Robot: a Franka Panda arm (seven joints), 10 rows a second.
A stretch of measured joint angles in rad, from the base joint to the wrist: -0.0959 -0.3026 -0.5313 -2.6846 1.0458 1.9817 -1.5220; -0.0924 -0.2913 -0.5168 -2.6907 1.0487 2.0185 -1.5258; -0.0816 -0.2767 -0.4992 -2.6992 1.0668 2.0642 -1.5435; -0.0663 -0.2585 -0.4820 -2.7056 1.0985 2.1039 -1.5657; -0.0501 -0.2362 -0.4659 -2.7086 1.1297 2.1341 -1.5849; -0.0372 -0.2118 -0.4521 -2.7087 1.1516 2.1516 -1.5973; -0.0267 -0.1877 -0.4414 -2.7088 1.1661 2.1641 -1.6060; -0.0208 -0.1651 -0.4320 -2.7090 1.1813 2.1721 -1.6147; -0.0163 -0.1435 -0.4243 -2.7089 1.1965 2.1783 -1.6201; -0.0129 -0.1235 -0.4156 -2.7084 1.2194 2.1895 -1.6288
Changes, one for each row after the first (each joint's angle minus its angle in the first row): 0.0035 0.0113 0.0145 -0.0061 0.0029 0.0368 -0.0038; 0.0143 0.0259 0.0321 -0.0146 0.0210 0.0825 -0.0215; 0.0296 0.0441 0.0493 -0.0210 0.0527 0.1222 -0.0437; 0.0458 0.0664 0.0654 -0.0240 0.0839 0.1524 -0.0629; 0.0587 0.0908 0.0792 -0.0241 0.1058 0.1699 -0.0753; 0.0692 0.1149 0.0899 -0.0242 0.1203 0.1824 -0.0840; 0.0751 0.1375 0.0993 -0.0244 0.1355 0.1904 -0.0927; 0.0796 0.1591 0.1070 -0.0243 0.1507 0.1966 -0.0981; 0.0830 0.1791 0.1157 -0.0238 0.1736 0.2078 -0.1068
